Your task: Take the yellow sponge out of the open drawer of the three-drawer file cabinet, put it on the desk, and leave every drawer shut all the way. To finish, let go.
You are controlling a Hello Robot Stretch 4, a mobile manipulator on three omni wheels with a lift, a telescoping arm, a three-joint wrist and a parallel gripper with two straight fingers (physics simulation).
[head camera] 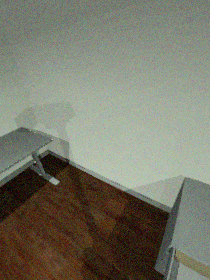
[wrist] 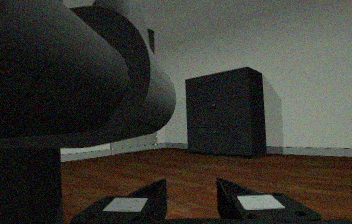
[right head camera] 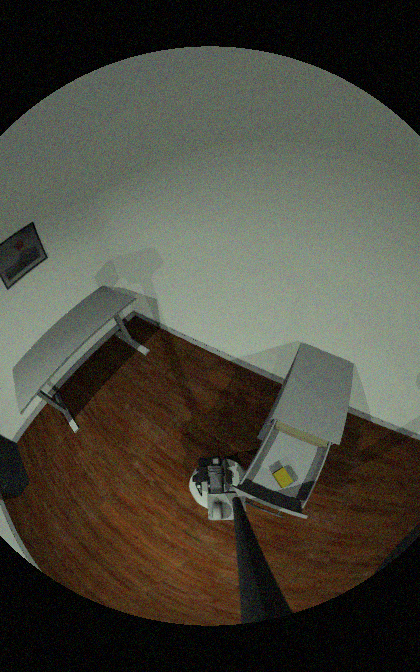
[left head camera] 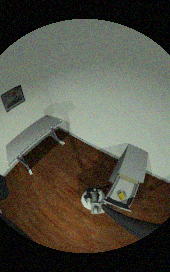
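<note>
The yellow sponge (left head camera: 121,195) (right head camera: 282,477) lies in the open drawer (left head camera: 128,188) (right head camera: 295,452), towards its front. The drawer stands far out of the grey file cabinet (head camera: 197,220) (left head camera: 132,161) (right head camera: 317,395); the lower drawers are hidden from above. The grey desk (head camera: 20,145) (left head camera: 35,137) (right head camera: 70,335) stands at the left by the wall. My gripper (wrist: 191,193) is open, with floor showing between its fingers in the wrist view. It is apart from the sponge, which does not show in that view.
My round base (left head camera: 92,199) (right head camera: 198,492) is close beside the drawer's front left corner; I cannot tell whether they touch. A dark cabinet (wrist: 220,115) stands across the floor in the wrist view. A dark object (right head camera: 12,467) is at the far left. A picture (right head camera: 22,255) hangs above the desk.
</note>
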